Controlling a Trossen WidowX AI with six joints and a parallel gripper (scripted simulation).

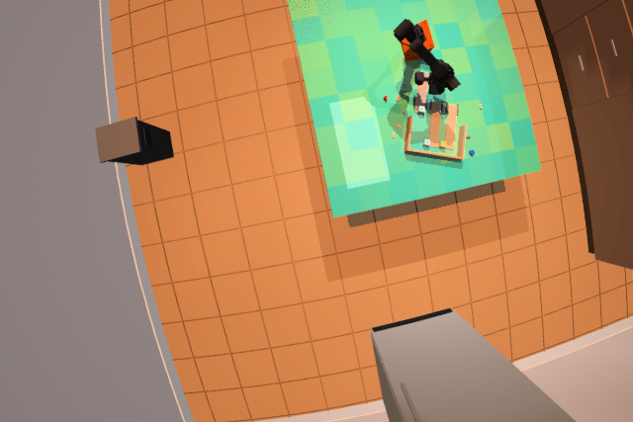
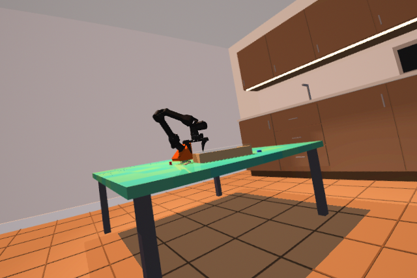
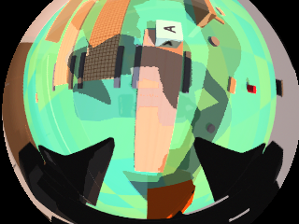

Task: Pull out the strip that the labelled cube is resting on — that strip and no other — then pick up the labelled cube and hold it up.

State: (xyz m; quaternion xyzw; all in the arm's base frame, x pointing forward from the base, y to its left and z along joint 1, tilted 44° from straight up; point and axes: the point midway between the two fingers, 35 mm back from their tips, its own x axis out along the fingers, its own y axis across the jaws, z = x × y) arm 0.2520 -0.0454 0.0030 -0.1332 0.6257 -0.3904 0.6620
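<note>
My gripper tip is 50 mm above the strip, 20 mm short of it and 10 mm to the left of it.
</note>
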